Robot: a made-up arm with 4 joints. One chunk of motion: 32 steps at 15 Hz.
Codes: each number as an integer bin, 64 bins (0 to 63) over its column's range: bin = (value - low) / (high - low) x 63, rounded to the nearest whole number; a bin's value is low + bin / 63 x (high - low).
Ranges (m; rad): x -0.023..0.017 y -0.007..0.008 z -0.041..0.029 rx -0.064..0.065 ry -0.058..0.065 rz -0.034..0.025
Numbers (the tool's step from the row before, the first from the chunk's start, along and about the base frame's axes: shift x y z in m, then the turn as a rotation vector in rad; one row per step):
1: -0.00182 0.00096 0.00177 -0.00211 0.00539 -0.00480
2: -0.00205 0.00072 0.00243 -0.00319 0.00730 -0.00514
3: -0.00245 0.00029 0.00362 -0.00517 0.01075 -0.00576
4: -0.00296 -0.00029 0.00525 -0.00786 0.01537 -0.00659
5: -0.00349 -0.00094 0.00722 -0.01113 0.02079 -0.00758
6: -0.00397 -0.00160 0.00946 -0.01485 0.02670 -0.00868
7: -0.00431 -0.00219 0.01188 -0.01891 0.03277 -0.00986
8: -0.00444 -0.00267 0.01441 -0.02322 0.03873 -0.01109
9: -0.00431 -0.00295 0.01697 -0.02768 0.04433 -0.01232
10: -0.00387 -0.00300 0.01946 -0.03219 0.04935 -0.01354
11: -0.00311 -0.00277 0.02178 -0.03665 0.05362 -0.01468
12: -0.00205 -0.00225 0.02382 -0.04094 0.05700 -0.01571
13: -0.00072 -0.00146 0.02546 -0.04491 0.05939 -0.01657
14: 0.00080 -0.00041 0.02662 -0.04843 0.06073 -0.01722
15: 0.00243 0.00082 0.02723 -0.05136 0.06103 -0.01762
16: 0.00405 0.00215 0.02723 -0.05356 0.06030 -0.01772
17: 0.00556 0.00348 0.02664 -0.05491 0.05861 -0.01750
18: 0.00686 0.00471 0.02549 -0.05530 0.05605 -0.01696
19: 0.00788 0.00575 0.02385 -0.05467 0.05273 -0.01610
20: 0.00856 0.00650 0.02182 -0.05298 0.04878 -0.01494
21: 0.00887 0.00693 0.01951 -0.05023 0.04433 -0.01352
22: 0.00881 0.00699 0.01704 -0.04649 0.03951 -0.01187
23: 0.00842 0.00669 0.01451 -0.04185 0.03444 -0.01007
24: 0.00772 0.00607 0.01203 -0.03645 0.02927 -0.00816
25: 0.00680 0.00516 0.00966 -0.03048 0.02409 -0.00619
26: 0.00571 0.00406 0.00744 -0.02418 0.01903 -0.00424
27: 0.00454 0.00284 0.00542 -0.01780 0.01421 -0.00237
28: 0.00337 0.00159 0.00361 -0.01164 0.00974 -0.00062
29: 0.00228 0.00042 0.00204 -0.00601 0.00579 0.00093
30: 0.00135 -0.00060 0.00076 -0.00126 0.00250 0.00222
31: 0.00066 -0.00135 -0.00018 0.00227 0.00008 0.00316
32: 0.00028 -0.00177 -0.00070 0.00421 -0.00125 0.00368
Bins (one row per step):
1: 33 33 38 30 32 31
2: 33 32 39 30 33 31
3: 32 31 40 29 35 30
4: 32 28 42 27 38 29
5: 31 25 43 26 40 28
6: 30 23 45 24 43 27
7: 29 20 48 22 46 26
8: 29 18 50 20 50 24
9: 29 17 52 18 52 23
10: 30 17 54 16 55 22
11: 31 18 57 13 57 21
12: 33 20 58 11 59 20
13: 35 23 60 9 60 19
14: 37 28 61 8 61 18
15: 40 33 61 6 61 17
16: 43 38 61 5 61 17
17: 45 44 61 4 60 18
18: 47 49 60 4 58 18
19: 49 54 58 5 57 19
20: 50 57 57 5 55 20
21: 50 59 54 7 52 22
22: 50 59 52 9 50 24
23: 49 57 50 11 47 26
24: 48 55 48 13 45 28
25: 47 51 46 16 42 30
26: 45 46 44 19 39 32
27: 43 41 42 23 37 34
28: 42 36 40 26 35 36
29: 40 31 39 28 33 37
30: 38 27 38 31 31 39
31: 37 24 37 32 30 40
32: 37 22 36 33 29 40

